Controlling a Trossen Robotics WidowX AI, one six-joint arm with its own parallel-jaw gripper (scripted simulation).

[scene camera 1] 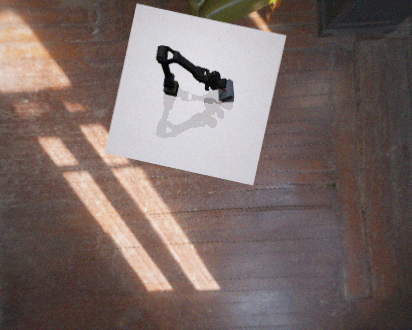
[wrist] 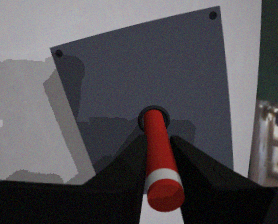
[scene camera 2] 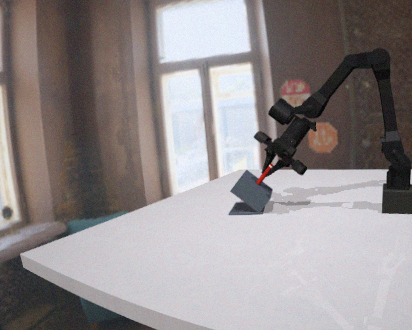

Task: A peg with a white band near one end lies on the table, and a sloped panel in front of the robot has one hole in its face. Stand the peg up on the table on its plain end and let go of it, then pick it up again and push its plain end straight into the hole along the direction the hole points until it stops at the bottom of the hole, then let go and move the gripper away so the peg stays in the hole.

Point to a peg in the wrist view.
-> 164,189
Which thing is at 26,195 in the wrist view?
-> My gripper.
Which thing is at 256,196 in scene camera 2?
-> A panel.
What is my gripper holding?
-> A peg.
